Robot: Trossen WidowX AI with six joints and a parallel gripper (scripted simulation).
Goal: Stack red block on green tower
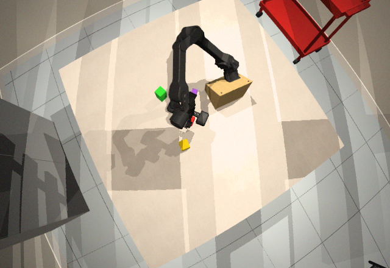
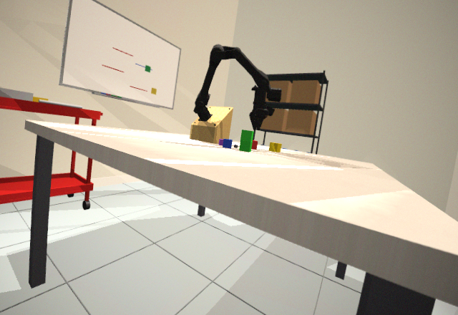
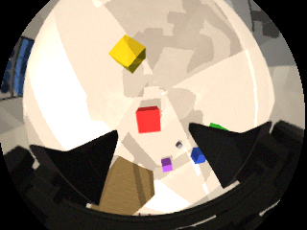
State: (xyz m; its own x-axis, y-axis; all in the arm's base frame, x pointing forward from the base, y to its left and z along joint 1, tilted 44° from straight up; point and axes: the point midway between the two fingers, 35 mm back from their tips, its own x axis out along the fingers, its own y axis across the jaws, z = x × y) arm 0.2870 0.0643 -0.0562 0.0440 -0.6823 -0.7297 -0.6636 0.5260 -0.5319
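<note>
Right now my gripper tip is 1 cm past the red block and 8 cm above it. The rest, counted from my gripper tip: blue block: 2 cm behind, 20 cm to the right, 8 cm below; then yellow block: 7 cm ahead, 11 cm to the left, 7 cm below; then purple block: 10 cm behind, 14 cm to the right, 8 cm below.
</note>
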